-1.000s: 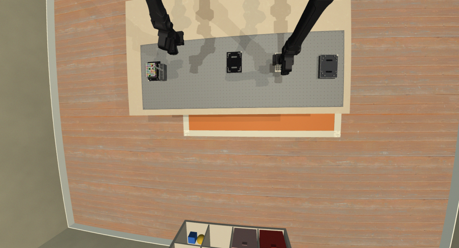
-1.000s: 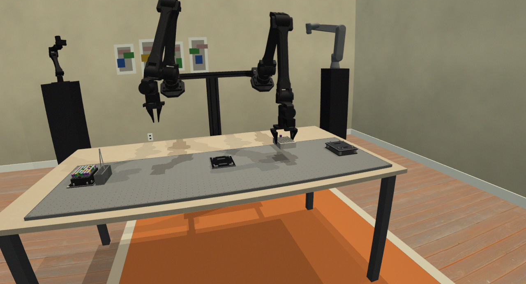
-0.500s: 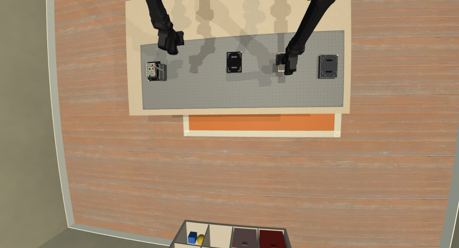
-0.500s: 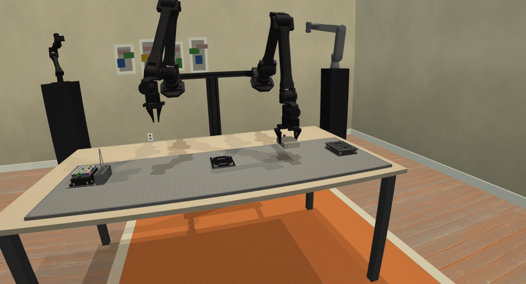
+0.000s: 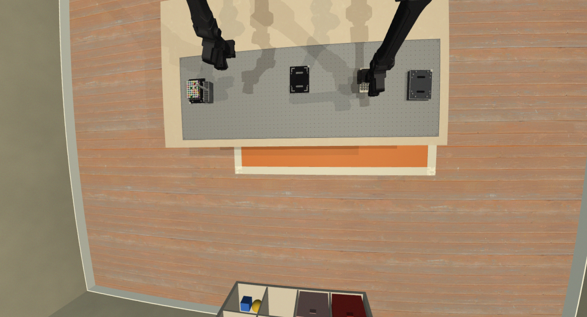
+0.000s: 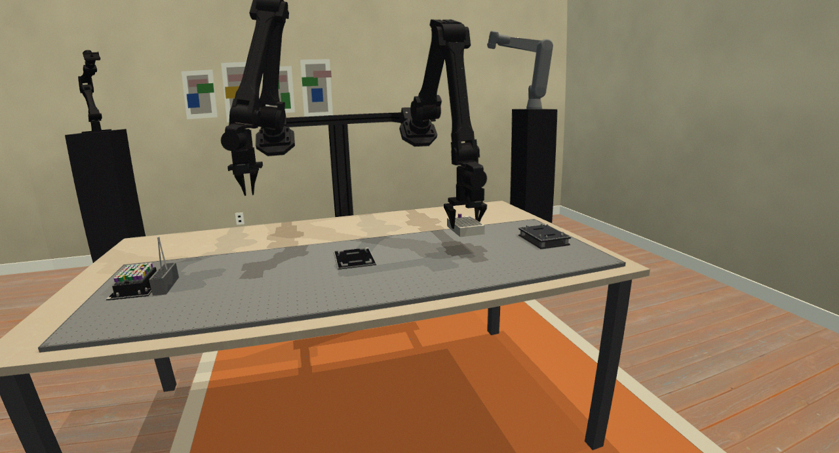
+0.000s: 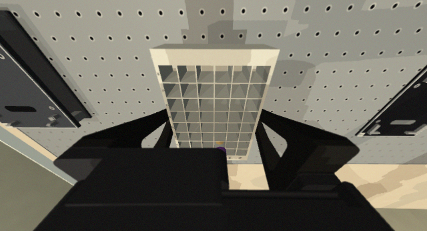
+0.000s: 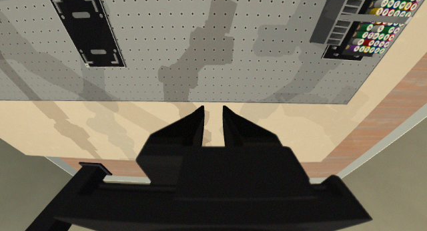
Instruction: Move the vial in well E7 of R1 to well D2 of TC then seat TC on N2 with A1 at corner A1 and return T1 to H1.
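Now: the black raised nest N2 30 cm to the left of my left hand, 6 cm below it and 1 cm ahead of it. From my left hand the other things lie so: grey holder H1: 95 cm to the right, 7 cm below, 2 cm ahead; white tube carrier TC: right at my left hand.
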